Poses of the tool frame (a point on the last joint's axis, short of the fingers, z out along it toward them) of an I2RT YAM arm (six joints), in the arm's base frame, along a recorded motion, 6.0 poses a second.
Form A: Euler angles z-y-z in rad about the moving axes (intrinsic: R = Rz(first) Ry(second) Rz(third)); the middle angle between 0 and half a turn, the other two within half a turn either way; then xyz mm.
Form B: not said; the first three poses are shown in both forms.
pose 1, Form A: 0.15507 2.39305 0.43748 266.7 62.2 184.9
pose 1, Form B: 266.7 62.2 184.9 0.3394 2.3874 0.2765
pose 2, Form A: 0.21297 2.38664 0.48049 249.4 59.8 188.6
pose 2, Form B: 249.4 59.8 188.6 0.3216 2.3903 0.3250
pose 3, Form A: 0.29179 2.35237 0.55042 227.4 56.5 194.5
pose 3, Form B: 227.4 56.5 194.5 0.3082 2.3703 0.4069
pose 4, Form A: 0.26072 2.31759 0.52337 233.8 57.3 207.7
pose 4, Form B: 233.8 57.3 207.7 0.3078 2.3307 0.3925
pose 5, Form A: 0.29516 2.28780 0.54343 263.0 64.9 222.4
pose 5, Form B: 263.0 64.9 222.4 0.2880 2.3085 0.4308
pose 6, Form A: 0.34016 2.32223 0.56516 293.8 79.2 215.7
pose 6, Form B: 293.8 79.2 215.7 0.2657 2.3516 0.4495
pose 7, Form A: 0.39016 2.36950 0.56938 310.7 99.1 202.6
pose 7, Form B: 310.7 99.1 202.6 0.2164 2.4086 0.4537
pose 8, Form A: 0.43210 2.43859 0.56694 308.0 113.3 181.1
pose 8, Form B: 308.0 113.3 181.1 0.1677 2.4837 0.4373
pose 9, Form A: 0.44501 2.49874 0.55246 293.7 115.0 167.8
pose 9, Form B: 293.7 115.0 167.8 0.1368 2.5436 0.4057
